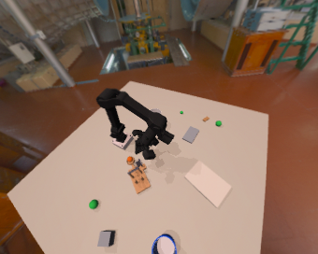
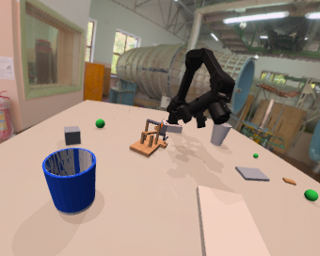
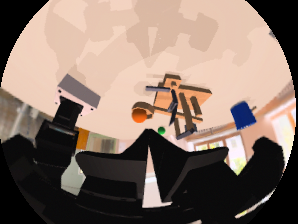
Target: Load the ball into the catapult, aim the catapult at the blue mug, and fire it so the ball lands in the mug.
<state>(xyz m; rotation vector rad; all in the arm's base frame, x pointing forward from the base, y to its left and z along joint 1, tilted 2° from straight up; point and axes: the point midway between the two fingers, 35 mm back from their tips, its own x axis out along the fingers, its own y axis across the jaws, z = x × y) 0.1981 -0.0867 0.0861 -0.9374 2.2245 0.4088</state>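
The orange ball lies 4 cm behind my gripper tip, 2 cm to the right of it and 5 cm below it. Also, from my gripper tip: green ball: 14 cm behind, 29 cm to the right, 9 cm below; grey cup: 30 cm to the left, 8 cm below; wooden catapult: 2 cm ahead, 6 cm to the right, 6 cm below.
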